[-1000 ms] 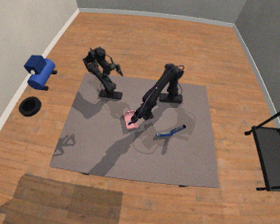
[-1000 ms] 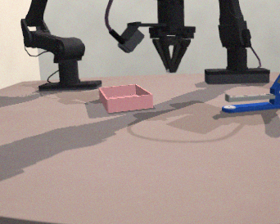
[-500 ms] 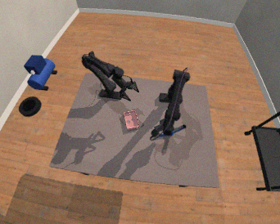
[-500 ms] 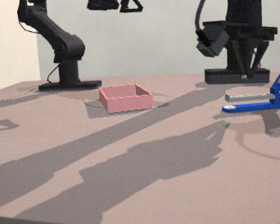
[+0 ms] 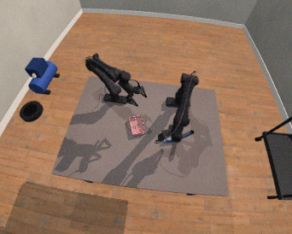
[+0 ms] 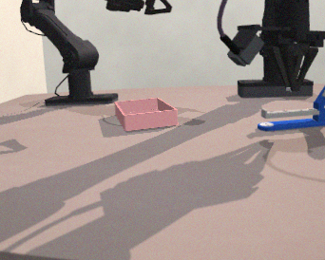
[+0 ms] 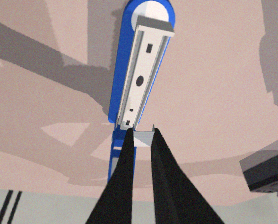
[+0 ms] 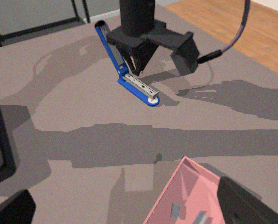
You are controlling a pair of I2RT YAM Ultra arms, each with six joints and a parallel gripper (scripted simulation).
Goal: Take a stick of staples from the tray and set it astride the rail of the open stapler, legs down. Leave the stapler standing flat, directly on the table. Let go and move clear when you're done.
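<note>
Right now the blue stapler is 5 cm to the left of my left hand and 2 cm below it. From my left hand the other things lie so: pink tray (9 cm behind, 26 cm to the right, 6 cm below).
</note>
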